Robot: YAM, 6 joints.
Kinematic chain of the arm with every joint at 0, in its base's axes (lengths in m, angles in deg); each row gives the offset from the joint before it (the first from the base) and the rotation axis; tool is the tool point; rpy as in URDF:
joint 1: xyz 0 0 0.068 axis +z
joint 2: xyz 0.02 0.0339 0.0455 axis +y
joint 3: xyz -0.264 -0.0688 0 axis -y
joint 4: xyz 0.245 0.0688 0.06 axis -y
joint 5: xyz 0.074 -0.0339 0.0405 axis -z
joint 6: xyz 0.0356 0 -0.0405 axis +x
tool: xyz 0 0 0 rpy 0 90 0
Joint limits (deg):
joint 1: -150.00..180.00
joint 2: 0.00..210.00
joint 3: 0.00..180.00
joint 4: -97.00..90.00
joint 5: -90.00..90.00
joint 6: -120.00..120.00
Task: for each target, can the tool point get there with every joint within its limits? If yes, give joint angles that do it. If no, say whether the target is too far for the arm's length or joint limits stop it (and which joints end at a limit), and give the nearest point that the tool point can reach.
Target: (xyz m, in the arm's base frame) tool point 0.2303 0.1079 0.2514
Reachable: yes | joints 17.30 86.84 63.26 -67.79 -75.80 11.41
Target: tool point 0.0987 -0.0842 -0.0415
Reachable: yes | joints -29.76 163.47 48.96 -75.68 42.65 -35.21
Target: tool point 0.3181 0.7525 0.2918
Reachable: no: too far | nearest point 0.2456 0.5810 0.2501 | short by 0.191 m
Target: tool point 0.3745 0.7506 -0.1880
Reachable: no: too far | nearest point 0.2711 0.5434 -0.1027 | short by 0.247 m
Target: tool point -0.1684 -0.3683 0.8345
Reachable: no: too far | nearest point -0.1309 -0.2863 0.6656 | short by 0.192 m
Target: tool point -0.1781 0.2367 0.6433
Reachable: yes | joints 121.51 103.80 146.10 -0.22 -52.25 49.45
